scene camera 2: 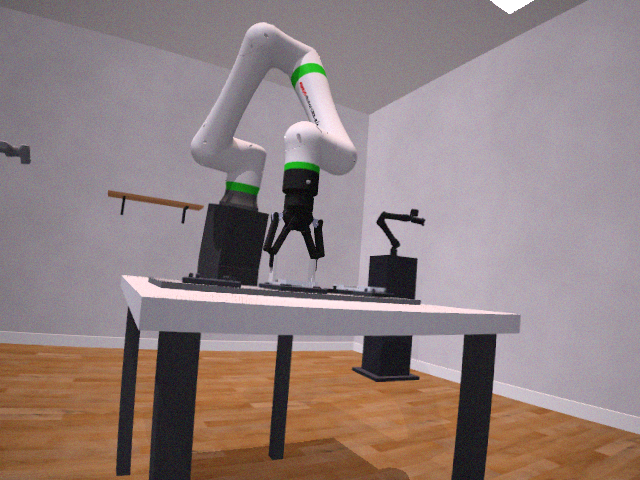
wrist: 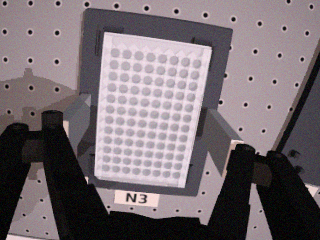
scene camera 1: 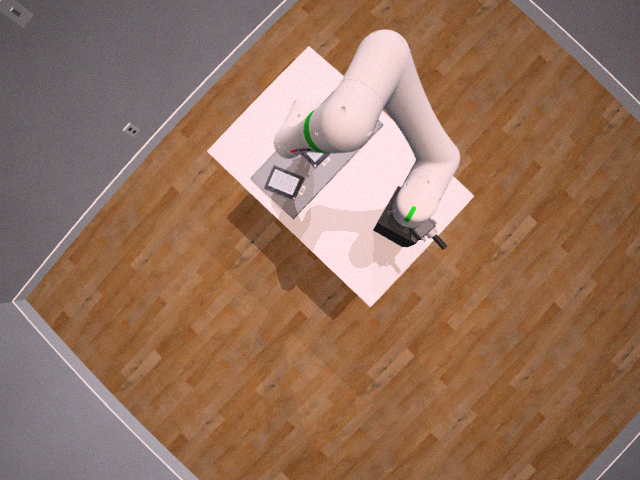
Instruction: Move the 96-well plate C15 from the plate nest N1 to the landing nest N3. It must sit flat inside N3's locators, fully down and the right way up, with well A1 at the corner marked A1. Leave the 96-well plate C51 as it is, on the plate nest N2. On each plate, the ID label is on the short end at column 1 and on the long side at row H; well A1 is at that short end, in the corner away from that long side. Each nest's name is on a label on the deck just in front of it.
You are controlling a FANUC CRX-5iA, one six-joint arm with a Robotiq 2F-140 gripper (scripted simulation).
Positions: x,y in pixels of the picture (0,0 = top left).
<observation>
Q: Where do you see a landing nest N3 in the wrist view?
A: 151,26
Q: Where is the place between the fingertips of my gripper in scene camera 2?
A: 291,283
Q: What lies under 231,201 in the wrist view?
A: My gripper.
</observation>
